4 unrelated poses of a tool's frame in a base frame.
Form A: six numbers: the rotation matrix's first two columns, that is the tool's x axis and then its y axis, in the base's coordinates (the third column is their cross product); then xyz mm.
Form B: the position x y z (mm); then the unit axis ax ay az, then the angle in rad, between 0 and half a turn. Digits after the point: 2 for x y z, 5 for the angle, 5 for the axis.
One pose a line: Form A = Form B
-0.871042 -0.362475 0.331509 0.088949 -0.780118 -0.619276 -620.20 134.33 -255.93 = -620.20 134.33 -255.93 -0.22380 0.31024 -0.92394 2.89480
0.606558 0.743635 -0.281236 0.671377 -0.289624 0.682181 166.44 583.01 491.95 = 166.44 583.01 491.95 0.87503 0.48157 0.04921 2.31720
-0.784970 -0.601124 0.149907 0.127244 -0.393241 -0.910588 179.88 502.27 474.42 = 179.88 502.27 474.42 -0.24252 0.51514 -0.82208 2.68265
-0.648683 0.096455 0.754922 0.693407 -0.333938 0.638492 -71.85 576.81 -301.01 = -71.85 576.81 -301.01 -0.37379 -0.55132 -0.74588 2.72989
